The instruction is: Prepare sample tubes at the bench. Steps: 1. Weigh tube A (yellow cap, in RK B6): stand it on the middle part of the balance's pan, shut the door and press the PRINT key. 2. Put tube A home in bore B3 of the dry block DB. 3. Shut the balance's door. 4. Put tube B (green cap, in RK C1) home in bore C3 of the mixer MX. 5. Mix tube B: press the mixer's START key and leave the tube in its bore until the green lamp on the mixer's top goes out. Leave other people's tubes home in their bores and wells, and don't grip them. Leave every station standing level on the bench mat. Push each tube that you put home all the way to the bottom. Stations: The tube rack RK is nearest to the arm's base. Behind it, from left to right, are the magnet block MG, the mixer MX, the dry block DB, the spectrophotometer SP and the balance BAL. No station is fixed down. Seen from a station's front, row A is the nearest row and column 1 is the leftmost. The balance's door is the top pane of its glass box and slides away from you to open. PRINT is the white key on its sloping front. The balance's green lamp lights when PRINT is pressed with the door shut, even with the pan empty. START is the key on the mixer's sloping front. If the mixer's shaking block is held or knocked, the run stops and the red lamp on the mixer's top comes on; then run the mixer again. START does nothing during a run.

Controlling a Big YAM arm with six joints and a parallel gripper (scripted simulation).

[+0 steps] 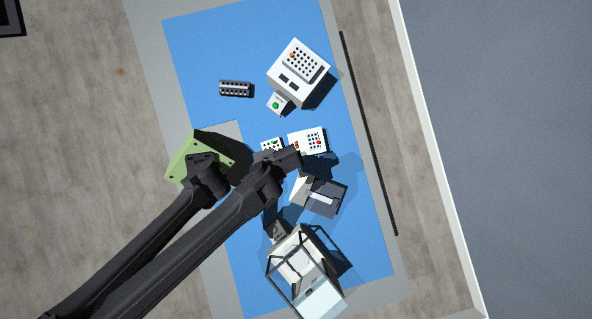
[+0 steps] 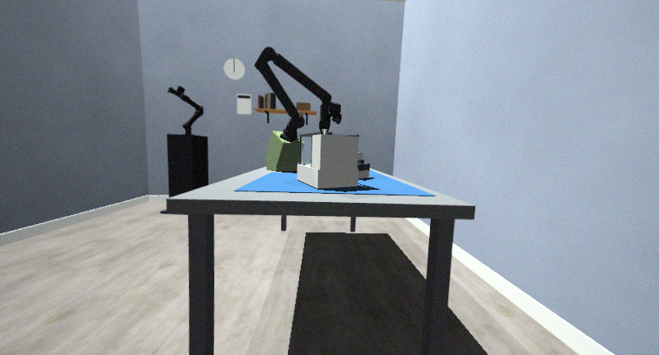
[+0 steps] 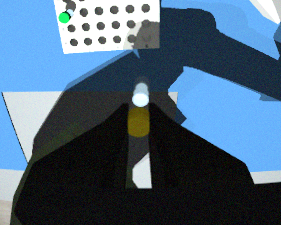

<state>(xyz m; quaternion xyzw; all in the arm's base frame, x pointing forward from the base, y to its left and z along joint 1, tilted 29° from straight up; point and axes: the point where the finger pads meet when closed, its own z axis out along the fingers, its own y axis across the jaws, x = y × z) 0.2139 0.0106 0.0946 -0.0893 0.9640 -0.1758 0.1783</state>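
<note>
The balance pan is 30 mm ahead of my hand, 400 mm to the right of it and 150 mm below it. The rest, counted from my hand: dry block DB 150 mm ahead, 60 mm to the left, 200 mm below; white rack RK 40 mm to the left, 210 mm below; spectrophotometer SP 160 mm ahead, 170 mm to the right, 160 mm below.
</note>
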